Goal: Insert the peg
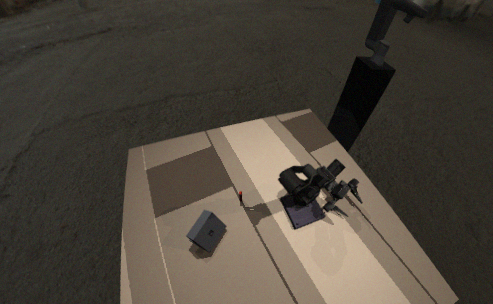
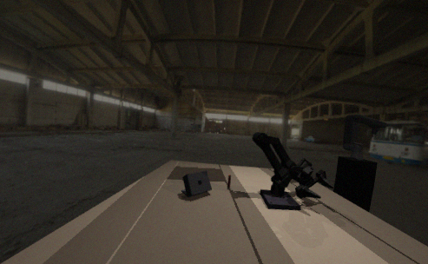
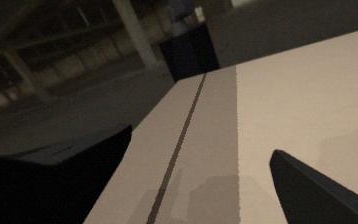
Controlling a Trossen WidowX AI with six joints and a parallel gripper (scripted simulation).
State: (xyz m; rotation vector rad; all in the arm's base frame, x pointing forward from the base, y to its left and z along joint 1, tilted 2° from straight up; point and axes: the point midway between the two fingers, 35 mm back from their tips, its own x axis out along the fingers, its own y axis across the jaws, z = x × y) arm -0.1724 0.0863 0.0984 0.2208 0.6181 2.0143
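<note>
Right now my gripper tip is 47 cm short of the red square peg, 17 cm to the left of it and 6 cm above it. Also, from my gripper tip: panel 63 cm ahead, 2 cm to the right, 6 cm below.
</note>
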